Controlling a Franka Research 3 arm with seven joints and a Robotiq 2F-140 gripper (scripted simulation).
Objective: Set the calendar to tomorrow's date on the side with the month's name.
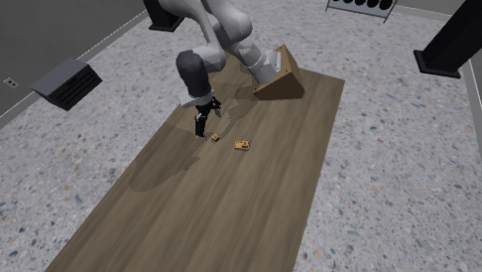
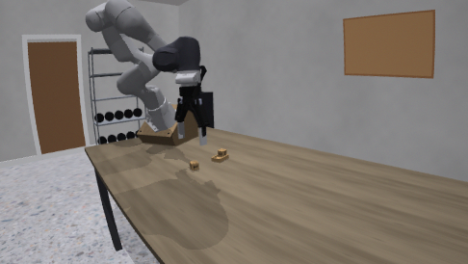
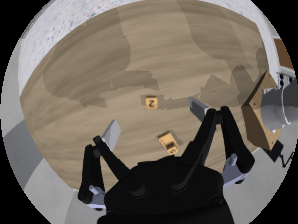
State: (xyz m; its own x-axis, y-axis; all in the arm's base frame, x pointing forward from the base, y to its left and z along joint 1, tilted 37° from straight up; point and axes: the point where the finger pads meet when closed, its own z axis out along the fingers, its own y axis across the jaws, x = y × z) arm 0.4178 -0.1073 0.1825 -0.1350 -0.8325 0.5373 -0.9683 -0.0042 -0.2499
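Now: hand 11 cm above the cube. From my hand the other things lie so: tray: 1 cm ahead, 15 cm to the left, 12 cm below.
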